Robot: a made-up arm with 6 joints.
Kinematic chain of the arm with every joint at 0, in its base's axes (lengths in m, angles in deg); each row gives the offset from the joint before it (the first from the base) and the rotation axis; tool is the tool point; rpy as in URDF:
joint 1: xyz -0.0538 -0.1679 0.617 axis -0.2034 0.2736 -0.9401
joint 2: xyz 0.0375 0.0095 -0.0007 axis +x
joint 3: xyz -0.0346 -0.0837 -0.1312 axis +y
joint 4: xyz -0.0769 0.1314 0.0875 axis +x
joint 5: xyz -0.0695 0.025 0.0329 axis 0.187 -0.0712 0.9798
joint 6: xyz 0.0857 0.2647 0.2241 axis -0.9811 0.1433 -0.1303
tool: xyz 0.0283 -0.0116 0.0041 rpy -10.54 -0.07 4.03
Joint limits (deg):
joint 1: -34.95..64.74
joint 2: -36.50..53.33
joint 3: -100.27..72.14
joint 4: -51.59..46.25
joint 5: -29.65..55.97
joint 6: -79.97..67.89
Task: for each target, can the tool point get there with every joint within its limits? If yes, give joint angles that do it. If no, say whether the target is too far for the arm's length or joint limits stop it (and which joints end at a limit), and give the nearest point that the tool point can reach.
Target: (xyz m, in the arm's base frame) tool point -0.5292 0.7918 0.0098
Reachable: no: too far | nearest point -0.3075 0.3448 0.2957 | short by 0.575 m
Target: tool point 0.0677 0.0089 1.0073
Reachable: yes | joints 40.00 34.73 18.91 -4.89 34.50 43.64
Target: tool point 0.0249 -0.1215 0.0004
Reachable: no: joint limits stop it (at a limit: joint 1, joint 3, joint 4, joint 6) | nearest point -0.0201 -0.0473 0.0598 | short by 0.105 m
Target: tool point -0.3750 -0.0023 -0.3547
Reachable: no: too far | nearest point -0.2755 -0.0795 0.0202 | short by 0.396 m
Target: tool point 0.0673 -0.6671 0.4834
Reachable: no: joint limits stop it (at a limit: joint 1, joint 2, joint 3, joint 4, joint 5, joint 6) | nearest point 0.0800 -0.5533 0.4852 | short by 0.114 m
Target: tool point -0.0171 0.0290 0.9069
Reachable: yes | joints 40.70 26.64 -29.08 11.55 -19.81 30.79
